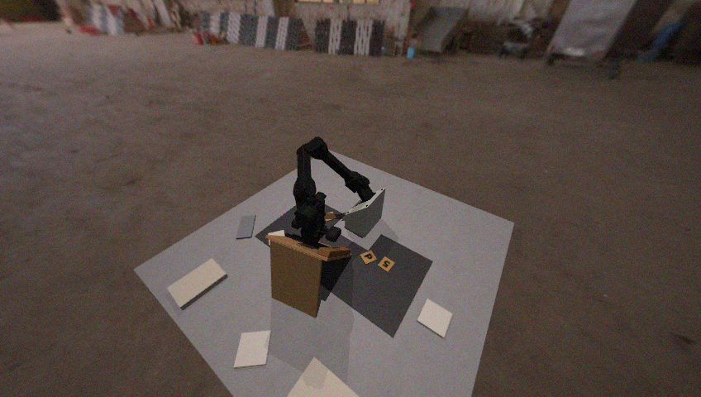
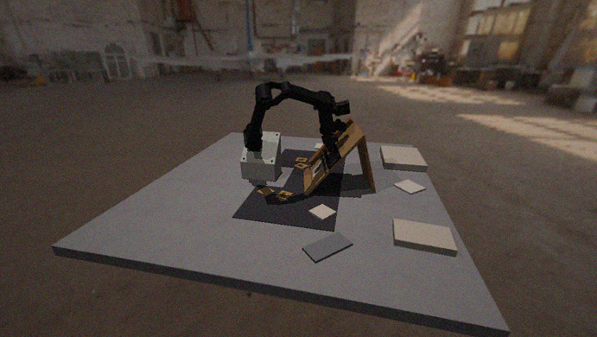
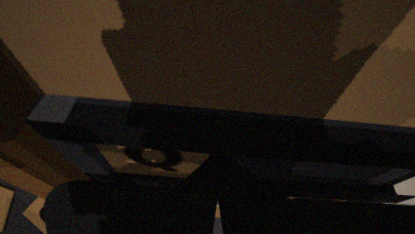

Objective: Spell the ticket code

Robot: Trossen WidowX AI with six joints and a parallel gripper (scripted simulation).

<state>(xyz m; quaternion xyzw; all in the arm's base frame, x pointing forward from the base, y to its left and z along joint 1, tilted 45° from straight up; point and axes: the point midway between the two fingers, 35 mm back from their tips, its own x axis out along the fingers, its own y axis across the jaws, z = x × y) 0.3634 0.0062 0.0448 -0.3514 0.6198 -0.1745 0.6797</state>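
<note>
The letter tile lies 24 cm to the left of my gripper tip, 18 cm behind it and 15 cm below it. Also, from my gripper tip: small white card 27 cm to the right, 15 cm below; white ticket 8 cm below, 5 cm behind, 2 cm to the right; dark mat 17 cm behind, 16 cm below, 2 cm to the left.
</note>
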